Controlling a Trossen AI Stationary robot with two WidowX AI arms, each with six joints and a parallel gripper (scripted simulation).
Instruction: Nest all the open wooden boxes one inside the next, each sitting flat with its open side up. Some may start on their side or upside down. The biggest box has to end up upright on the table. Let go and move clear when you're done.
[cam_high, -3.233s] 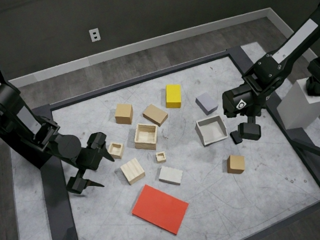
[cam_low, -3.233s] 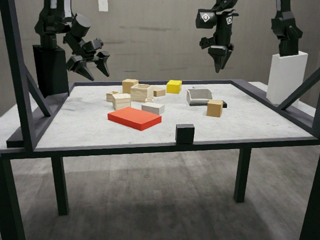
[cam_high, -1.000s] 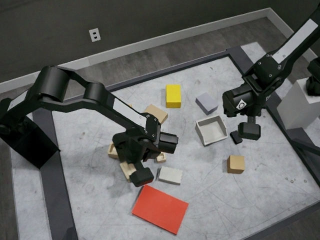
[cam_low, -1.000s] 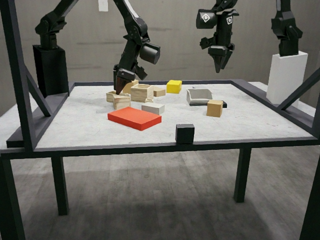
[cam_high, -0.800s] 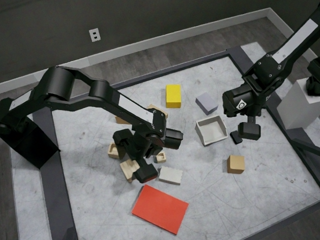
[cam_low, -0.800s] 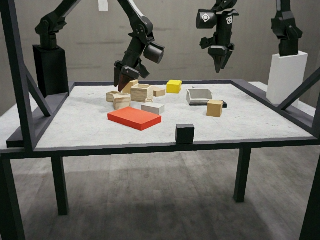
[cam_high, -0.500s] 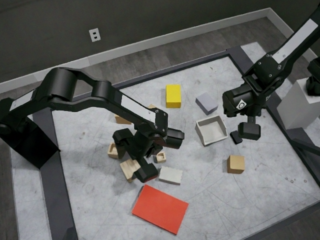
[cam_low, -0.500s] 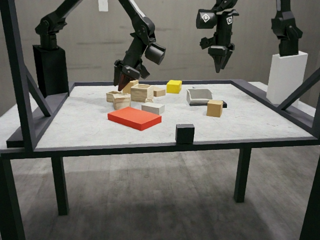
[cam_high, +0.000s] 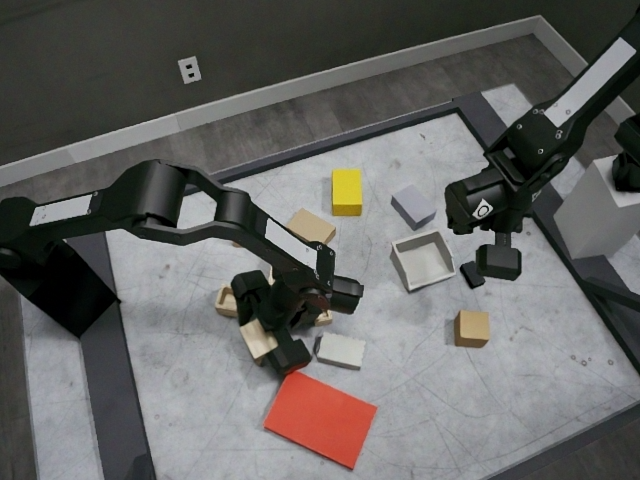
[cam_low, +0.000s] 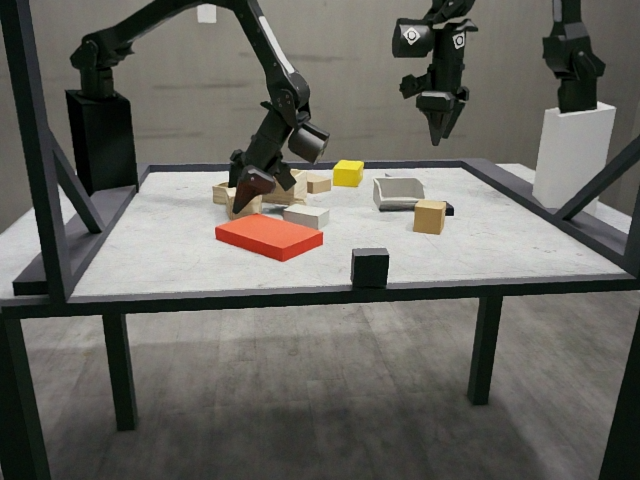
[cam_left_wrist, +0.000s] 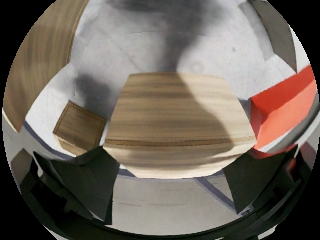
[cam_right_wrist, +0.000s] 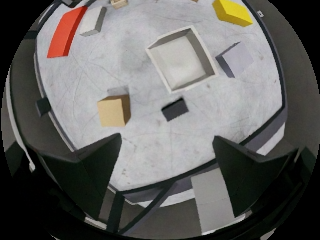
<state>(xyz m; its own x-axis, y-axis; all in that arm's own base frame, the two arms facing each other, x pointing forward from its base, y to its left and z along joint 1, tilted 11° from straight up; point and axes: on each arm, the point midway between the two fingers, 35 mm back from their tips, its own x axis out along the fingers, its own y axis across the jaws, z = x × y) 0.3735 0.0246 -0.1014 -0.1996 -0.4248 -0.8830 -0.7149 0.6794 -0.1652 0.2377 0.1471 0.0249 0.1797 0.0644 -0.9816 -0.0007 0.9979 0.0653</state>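
Now: left hand 4 cm past the white block, 14 cm to the left of it and 3 cm above it. Round my left hand: red slab 15 cm behind, 8 cm to the right, 3 cm below; then tan block 21 cm ahead, 12 cm to the right, 3 cm below; then white tray 11 cm ahead, 32 cm to the right, 2 cm below.
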